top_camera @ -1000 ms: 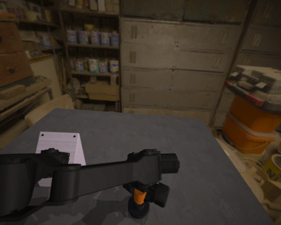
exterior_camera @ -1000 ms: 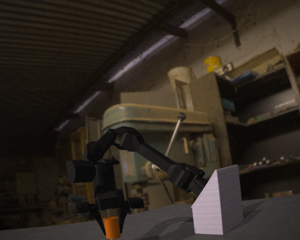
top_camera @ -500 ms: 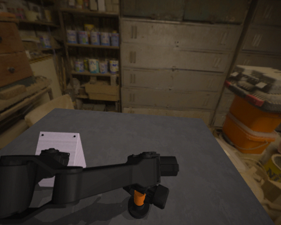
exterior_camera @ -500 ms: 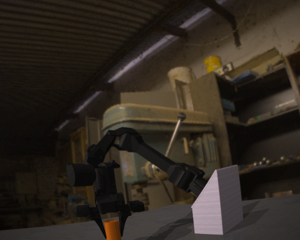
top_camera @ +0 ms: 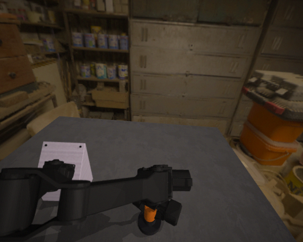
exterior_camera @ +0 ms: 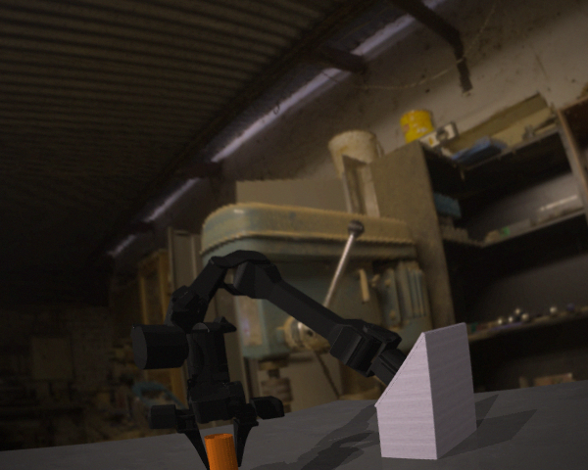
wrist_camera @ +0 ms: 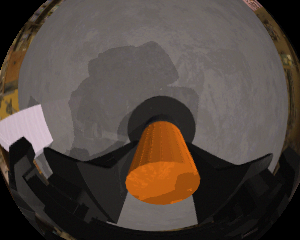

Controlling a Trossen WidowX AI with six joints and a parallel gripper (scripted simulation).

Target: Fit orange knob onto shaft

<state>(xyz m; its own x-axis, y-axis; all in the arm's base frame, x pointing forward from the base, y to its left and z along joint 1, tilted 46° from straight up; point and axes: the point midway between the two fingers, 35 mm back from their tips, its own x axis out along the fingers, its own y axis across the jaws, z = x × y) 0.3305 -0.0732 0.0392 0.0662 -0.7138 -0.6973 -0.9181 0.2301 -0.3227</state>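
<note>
Now: gripper tip 3 cm below the orange knob. Also, from my gripper tip: black round pedestal: 2 cm below.
</note>
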